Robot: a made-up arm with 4 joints.
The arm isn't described. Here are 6 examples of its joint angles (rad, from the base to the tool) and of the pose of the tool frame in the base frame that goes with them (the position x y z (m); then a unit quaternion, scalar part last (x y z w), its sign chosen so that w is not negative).
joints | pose
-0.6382 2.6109 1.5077 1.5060 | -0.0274 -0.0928 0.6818 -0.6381 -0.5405 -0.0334 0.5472
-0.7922 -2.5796 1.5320 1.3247 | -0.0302 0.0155 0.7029 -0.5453 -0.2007 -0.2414 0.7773
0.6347 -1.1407 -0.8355 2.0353 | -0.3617 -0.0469 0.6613 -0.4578 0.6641 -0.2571 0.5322
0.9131 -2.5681 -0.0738 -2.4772 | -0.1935 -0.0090 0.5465 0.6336 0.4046 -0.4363 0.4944
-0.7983 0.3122 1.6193 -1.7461 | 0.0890 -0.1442 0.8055 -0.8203 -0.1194 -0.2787 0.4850
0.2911 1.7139 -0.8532 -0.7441 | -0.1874 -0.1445 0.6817 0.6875 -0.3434 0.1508 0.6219
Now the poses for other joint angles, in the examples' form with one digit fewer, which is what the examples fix.
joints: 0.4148 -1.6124 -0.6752 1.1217
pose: -0.318 -0.046 0.670 -0.706 0.346 -0.269 0.556
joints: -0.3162 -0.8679 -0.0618 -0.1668
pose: -0.103 -0.044 0.821 -0.582 -0.019 0.140 0.801
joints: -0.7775 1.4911 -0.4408 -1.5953
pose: 0.048 -0.104 0.754 0.230 -0.107 -0.460 0.851
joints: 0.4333 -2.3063 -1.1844 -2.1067
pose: -0.213 -0.034 0.611 -0.556 -0.417 0.702 0.156
